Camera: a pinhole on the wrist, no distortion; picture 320 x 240 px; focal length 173.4 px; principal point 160.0 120.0 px. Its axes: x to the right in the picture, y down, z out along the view. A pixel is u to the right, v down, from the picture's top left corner.
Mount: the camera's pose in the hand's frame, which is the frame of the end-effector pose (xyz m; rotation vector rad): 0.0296 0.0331 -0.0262 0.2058 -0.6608 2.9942
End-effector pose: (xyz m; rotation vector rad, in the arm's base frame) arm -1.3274 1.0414 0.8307 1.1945 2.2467 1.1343
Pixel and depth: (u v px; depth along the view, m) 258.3 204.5 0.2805
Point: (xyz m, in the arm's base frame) -1.2528 0.9816 0.5463
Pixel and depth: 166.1 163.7 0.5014
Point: -1.2838 1.1765 0.3732
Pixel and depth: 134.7 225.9 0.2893
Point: -1.4153 1.1071 0.5435
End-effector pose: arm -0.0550 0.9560 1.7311 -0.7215 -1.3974 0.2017
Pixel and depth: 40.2 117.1 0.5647
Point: -0.4231 1.1955 2.2485
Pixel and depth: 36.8 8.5 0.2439
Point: -0.2078 1.2163 1.8951
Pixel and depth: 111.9 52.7 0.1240
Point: -0.1266 1.0520 1.7861
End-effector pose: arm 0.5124 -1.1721 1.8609 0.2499 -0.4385 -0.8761
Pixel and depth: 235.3 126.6 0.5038
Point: 0.0994 -1.2019 2.1509
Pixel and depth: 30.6 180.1 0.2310
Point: 0.4791 -1.4370 1.9729
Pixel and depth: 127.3 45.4 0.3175
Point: 0.4601 -1.2785 2.1768
